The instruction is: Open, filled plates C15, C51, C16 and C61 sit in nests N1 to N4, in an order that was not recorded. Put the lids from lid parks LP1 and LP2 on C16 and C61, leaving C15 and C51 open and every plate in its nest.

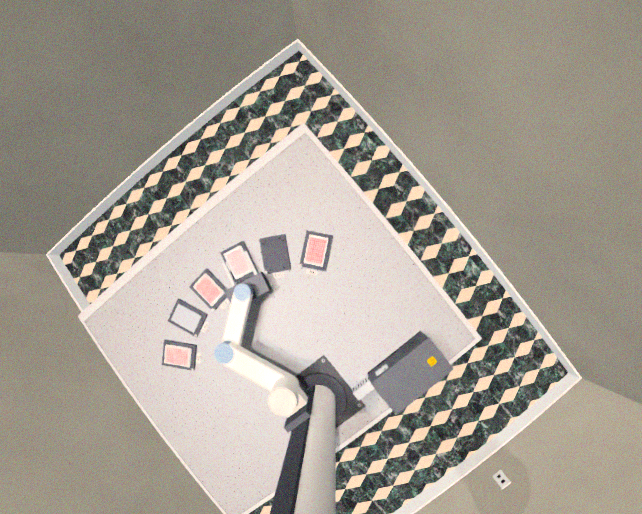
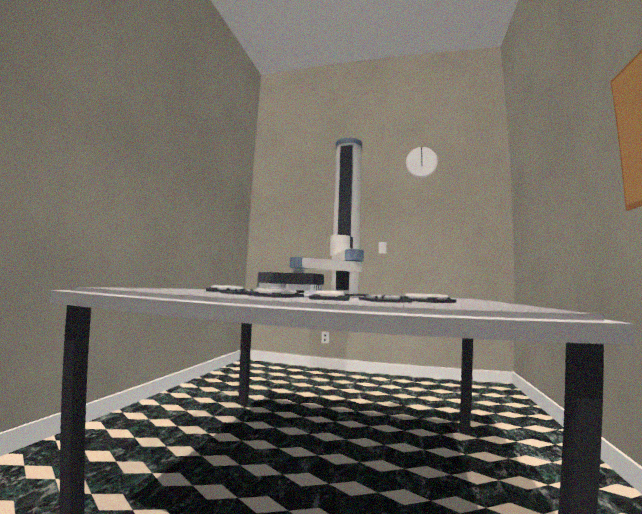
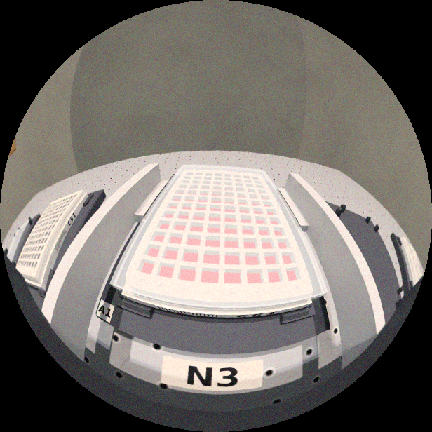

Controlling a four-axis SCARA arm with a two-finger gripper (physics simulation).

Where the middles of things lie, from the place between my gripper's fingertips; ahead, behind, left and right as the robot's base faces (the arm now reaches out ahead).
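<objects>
You'd find the nest n3 (image 3: 204,334) 1 cm to the left of my hand, 2 cm behind it and 3 cm below it. The nest n2 (image 3: 87,211) is 19 cm to the left of my hand, 3 cm behind it and 3 cm below it. There's the lid park LP1 (image 1: 275,255) as well, 15 cm to the right of my hand, 10 cm behind it and 3 cm below it, and the dark grey control box (image 1: 409,376) is 29 cm to the right of my hand, 86 cm behind it and 2 cm above it.
</objects>
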